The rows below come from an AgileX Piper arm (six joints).
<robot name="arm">
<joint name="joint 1" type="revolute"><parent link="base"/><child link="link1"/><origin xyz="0 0 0.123" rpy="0 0 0"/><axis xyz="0 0 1"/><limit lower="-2.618" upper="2.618"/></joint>
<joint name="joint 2" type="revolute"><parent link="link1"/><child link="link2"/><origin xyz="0 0 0" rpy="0 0 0"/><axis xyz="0 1 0"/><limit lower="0" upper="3.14"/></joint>
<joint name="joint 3" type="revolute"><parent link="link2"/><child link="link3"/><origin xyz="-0.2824 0 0.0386" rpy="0 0 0"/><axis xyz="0 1 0"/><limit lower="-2.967" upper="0"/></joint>
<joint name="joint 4" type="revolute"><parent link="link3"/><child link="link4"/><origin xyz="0.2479 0 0.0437" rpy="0 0 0"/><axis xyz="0.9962 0 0.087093"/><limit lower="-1.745" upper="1.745"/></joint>
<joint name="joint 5" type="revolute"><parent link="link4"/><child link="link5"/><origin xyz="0 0 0" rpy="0 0 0"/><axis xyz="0 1 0"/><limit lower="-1.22" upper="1.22"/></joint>
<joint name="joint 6" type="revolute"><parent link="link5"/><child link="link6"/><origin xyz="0.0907 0 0.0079" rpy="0 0 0"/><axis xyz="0.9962 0 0.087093"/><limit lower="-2.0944" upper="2.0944"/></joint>
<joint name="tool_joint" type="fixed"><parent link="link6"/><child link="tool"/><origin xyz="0 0 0" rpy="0 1.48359 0"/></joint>
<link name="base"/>
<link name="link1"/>
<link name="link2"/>
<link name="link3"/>
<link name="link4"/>
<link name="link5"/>
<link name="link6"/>
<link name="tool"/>
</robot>
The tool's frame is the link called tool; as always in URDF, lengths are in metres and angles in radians.
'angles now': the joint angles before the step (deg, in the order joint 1, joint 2, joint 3, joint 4, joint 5, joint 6). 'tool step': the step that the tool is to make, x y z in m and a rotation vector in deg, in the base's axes. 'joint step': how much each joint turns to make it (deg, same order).
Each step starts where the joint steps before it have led.
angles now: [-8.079 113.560 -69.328 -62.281 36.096 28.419]
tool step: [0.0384 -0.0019 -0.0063 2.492 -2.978 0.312]
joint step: [-0.007 6.589 -10.014 4.512 -1.329 -2.966]
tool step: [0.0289 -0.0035 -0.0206 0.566 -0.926 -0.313]
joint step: [0.006 7.167 -7.930 0.766 -0.158 -0.022]
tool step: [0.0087 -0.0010 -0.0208 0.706 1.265 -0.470]
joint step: [-0.002 3.997 -2.727 0.734 0.108 -0.045]
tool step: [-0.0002 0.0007 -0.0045 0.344 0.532 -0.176]
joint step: [0.064 0.521 -0.012 0.408 0.065 -0.063]
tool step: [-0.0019 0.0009 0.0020 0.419 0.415 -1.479]
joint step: [0.169 -0.348 0.001 1.323 1.376 -0.063]
